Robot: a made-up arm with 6 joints. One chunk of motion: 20 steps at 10 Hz.
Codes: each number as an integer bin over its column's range. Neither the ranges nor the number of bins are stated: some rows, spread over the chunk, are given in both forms.
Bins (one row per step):
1: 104 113 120 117 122 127
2: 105 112 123 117 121 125
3: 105 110 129 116 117 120
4: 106 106 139 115 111 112
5: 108 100 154 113 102 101
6: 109 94 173 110 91 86
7: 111 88 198 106 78 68
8: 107 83 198 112 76 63
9: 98 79 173 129 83 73
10: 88 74 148 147 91 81
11: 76 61 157 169 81 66
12: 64 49 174 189 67 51
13: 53 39 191 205 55 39
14: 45 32 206 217 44 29
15: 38 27 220 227 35 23
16: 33 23 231 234 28 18
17: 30 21 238 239 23 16
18: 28 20 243 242 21 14
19: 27 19 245 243 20 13
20: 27 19 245 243 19 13
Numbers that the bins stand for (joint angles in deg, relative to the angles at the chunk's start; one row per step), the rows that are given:
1: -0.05 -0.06 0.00 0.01 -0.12 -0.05
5: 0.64 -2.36 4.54 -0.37 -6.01 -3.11
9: -1.09 -6.07 7.08 1.14 -11.60 -6.41
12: -6.96 -11.37 7.21 6.80 -16.31 -9.00
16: -12.31 -15.96 14.82 11.05 -27.79 -12.89
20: -13.35 -16.66 16.69 11.90 -30.44 -13.48
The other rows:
2: 0.12 -0.24 0.40 0.01 -0.41 -0.28
3: 0.12 -0.59 1.21 -0.09 -1.59 -0.87
4: 0.29 -1.30 2.54 -0.18 -3.36 -1.82
6: 0.81 -3.42 7.08 -0.65 -9.24 -4.88
7: 1.16 -4.48 10.41 -1.03 -13.07 -7.00
8: 0.47 -5.36 10.41 -0.46 -13.66 -7.59
10: -2.82 -6.95 3.74 2.84 -9.24 -5.47
11: -4.89 -9.25 4.94 4.92 -12.19 -7.23
13: -8.86 -13.13 9.48 8.31 -19.84 -10.42
14: -10.24 -14.37 11.48 9.44 -23.08 -11.59
15: -11.45 -15.25 13.35 10.39 -25.73 -12.30
17: -12.83 -16.31 15.75 11.52 -29.26 -13.13
18: -13.18 -16.49 16.42 11.80 -29.85 -13.36
19: -13.35 -16.66 16.69 11.90 -30.14 -13.48

